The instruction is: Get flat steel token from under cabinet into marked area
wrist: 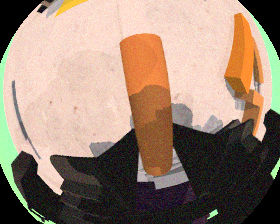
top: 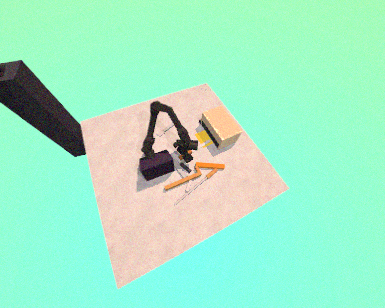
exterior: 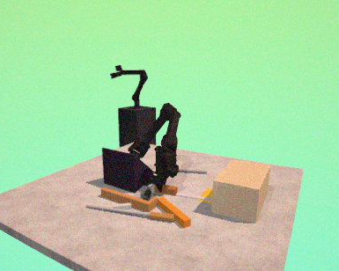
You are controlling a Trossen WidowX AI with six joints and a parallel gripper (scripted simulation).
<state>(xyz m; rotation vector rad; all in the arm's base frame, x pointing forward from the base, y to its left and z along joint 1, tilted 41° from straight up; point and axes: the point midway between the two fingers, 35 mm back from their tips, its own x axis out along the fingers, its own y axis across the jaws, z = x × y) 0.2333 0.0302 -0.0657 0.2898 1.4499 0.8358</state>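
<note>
Right now the dark-handled tool is 60 mm to the right of my gripper tip and 30 mm behind it. The rest, counted from my gripper tip: orange bar 180 mm ahead, 140 mm to the right, 10 mm above.
</note>
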